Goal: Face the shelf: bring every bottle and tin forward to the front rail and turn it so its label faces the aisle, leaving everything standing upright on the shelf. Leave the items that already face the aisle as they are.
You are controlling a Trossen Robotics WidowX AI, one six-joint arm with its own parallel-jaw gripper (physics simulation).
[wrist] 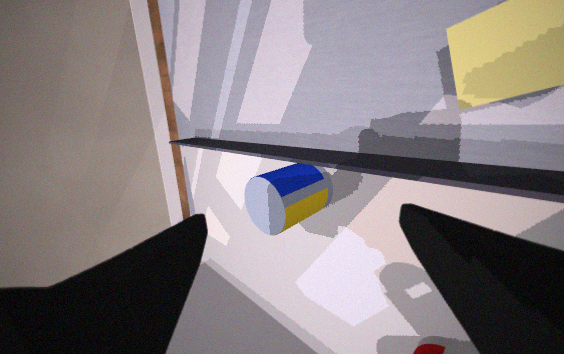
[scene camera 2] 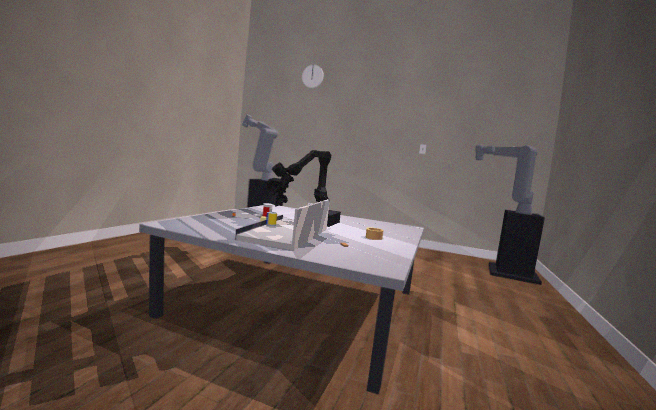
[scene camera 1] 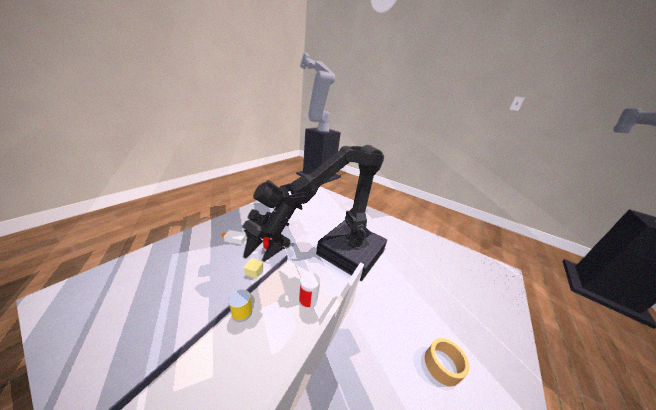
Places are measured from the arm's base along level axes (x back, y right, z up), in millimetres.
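Pixels of known places: gripper, between the fingertips: (wrist: 302,217) (scene camera 2: 273,201) (scene camera 1: 254,259); arm's base, origin of its link: (scene camera 1: 355,242).
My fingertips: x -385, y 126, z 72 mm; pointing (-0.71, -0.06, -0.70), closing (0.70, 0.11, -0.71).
Note:
For each thing: its top centre in the pictures, then the offset to it from my fingertips.
- blue-and-yellow tin, centre of its top: (wrist: 263,206) (scene camera 1: 239,298) (scene camera 2: 272,212) dx -82, dy -51, dz -50 mm
- yellow block, centre of its top: (wrist: 507,51) (scene camera 1: 253,264) (scene camera 2: 265,217) dx +39, dy +77, dz -108 mm
- white bottle, centre of its top: (scene camera 1: 233,234) dx +75, dy +293, dz -118 mm
- tan ring, centre of its top: (scene camera 1: 449,356) (scene camera 2: 374,229) dx +216, dy -549, dz -96 mm
- small brown piece, centre of its top: (scene camera 2: 344,243) dx -82, dy -488, dz -138 mm
A blue-and-yellow tin (scene camera 1: 241,310) (scene camera 2: 271,219) (wrist: 295,182) stands upright on the white shelf (scene camera 1: 210,370) (scene camera 2: 265,241), close behind the dark front rail (scene camera 1: 175,356) (scene camera 2: 250,227) (wrist: 400,164). Its blue side faces the rail. A red-and-white can (scene camera 1: 308,291) stands farther back on the shelf; part of its red shows in the wrist view (wrist: 430,349). Another red-and-white can (scene camera 1: 266,243) (scene camera 2: 267,210) is beyond the rail, partly hidden behind the fingers in scene view 1. My gripper (scene camera 1: 256,256) (scene camera 2: 279,202) (wrist: 302,217) is open and empty, above the rail's far end, apart from the tin.
A yellow block (scene camera 1: 253,268) (scene camera 2: 263,218) (wrist: 505,55) lies beyond the rail. A white bottle (scene camera 1: 234,237) with an orange cap lies on its side on the table. The back panel (scene camera 1: 346,306) (scene camera 2: 310,227) rises behind the shelf. Behind it are a tan ring (scene camera 1: 445,377) (scene camera 2: 374,237) and a small brown piece (scene camera 2: 344,244).

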